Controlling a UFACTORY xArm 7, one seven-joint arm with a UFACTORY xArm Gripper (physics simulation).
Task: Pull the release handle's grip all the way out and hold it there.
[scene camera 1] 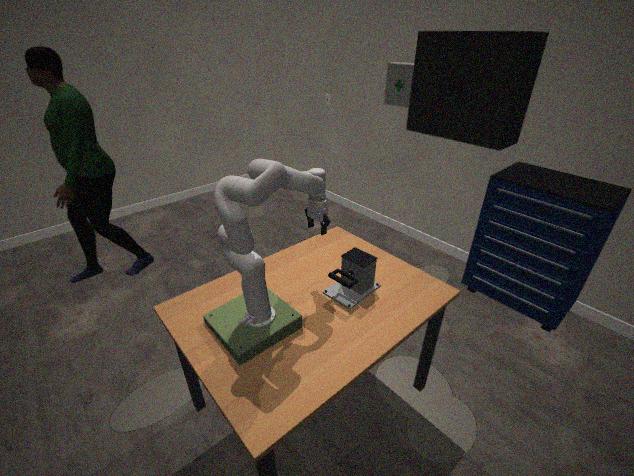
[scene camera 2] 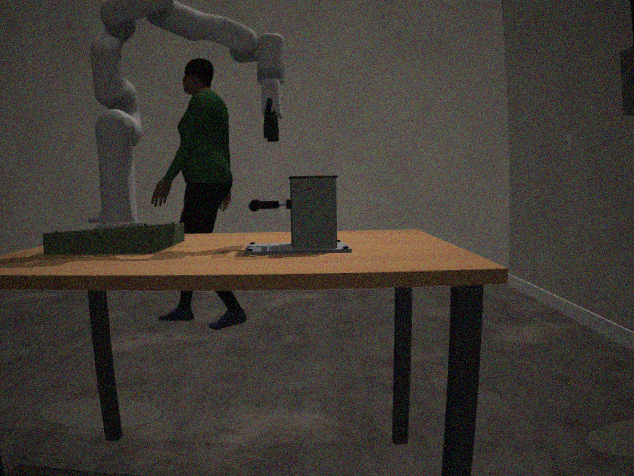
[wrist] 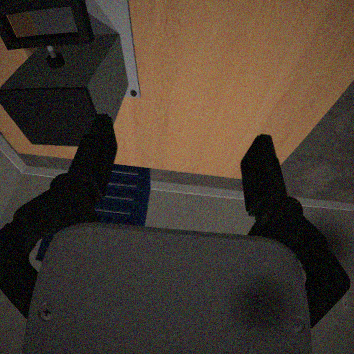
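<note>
The release handle's black loop grip (scene camera 1: 342, 280) (scene camera 2: 254, 205) (wrist: 50, 41) sticks out level from the side of a grey box (scene camera 1: 358, 274) (scene camera 2: 313, 212) (wrist: 45, 115) with a dark lid. A short pale rod (scene camera 2: 282, 204) (wrist: 50, 51) shows between grip and box. The box stands on a metal base plate (scene camera 1: 348, 297) (scene camera 2: 266, 249) (wrist: 129, 60). My gripper (scene camera 1: 317, 229) (scene camera 2: 271, 139) (wrist: 182, 138) is open and empty, pointing down. It is well above and apart from the grip. In the wrist view the grip is at the upper left, outside the fingers.
The wooden table (scene camera 1: 399, 297) (scene camera 2: 409, 256) (wrist: 200, 75) carries the box and the arm's green base block (scene camera 1: 225, 327) (scene camera 2: 112, 239). A person (scene camera 1: 76, 128) (scene camera 2: 204, 138) is on the floor beyond the table. A blue drawer cabinet (scene camera 1: 537, 245) (wrist: 125, 195) stands away from the table.
</note>
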